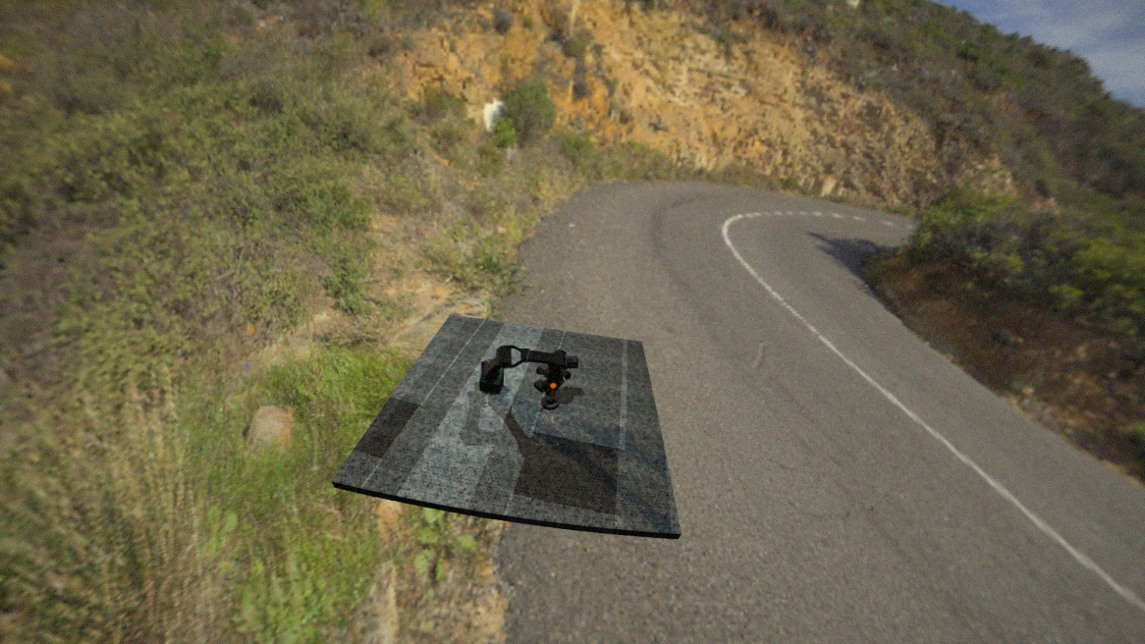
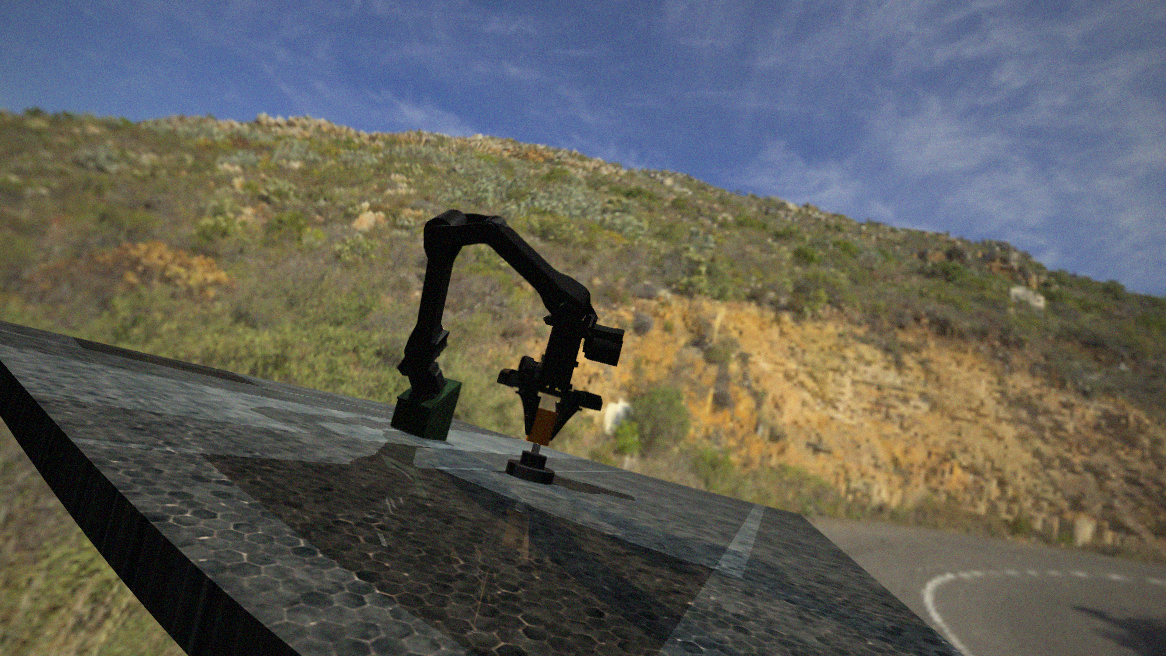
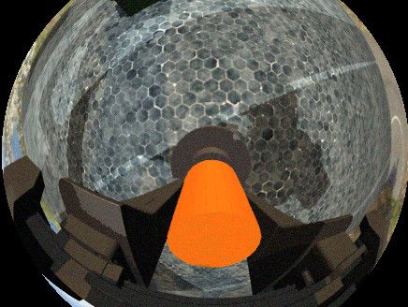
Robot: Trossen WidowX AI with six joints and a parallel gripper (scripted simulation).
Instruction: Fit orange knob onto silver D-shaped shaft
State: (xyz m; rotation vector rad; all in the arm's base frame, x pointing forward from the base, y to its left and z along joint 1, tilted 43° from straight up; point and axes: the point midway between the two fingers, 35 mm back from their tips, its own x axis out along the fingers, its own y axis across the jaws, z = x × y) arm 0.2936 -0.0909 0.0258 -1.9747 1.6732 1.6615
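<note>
My gripper tip is now 3 cm below the orange knob. Round my gripper tip: round pedestal 4 cm below.
</note>
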